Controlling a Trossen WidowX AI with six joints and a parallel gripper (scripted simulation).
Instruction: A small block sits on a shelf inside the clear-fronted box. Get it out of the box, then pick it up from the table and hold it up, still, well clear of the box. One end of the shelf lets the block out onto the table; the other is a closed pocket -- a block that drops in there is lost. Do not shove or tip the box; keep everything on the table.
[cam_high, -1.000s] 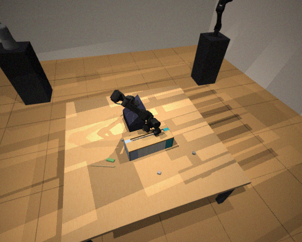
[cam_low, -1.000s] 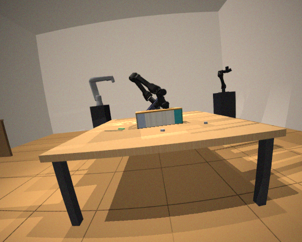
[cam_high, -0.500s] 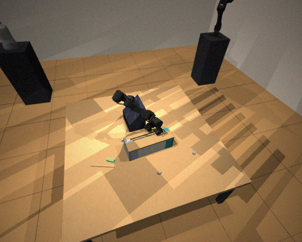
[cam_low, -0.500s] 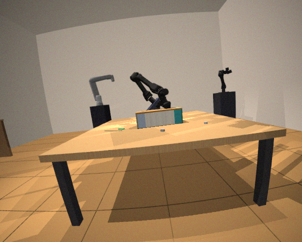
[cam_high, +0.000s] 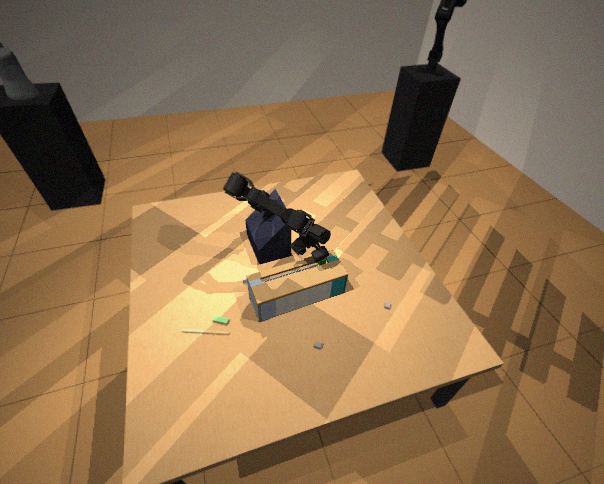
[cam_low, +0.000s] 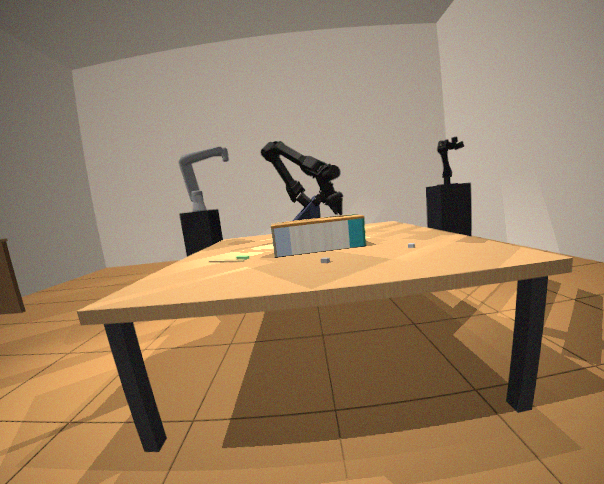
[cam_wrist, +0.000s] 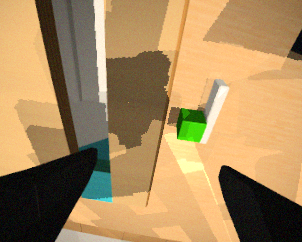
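Right now the small green block is 5 cm behind my gripper tip, 4 cm to the left of it and 12 cm below it. Round my gripper tip: long box (5 cm ahead, 11 cm to the right, 7 cm below); thin stick (17 cm ahead, 50 cm to the right, 13 cm below).
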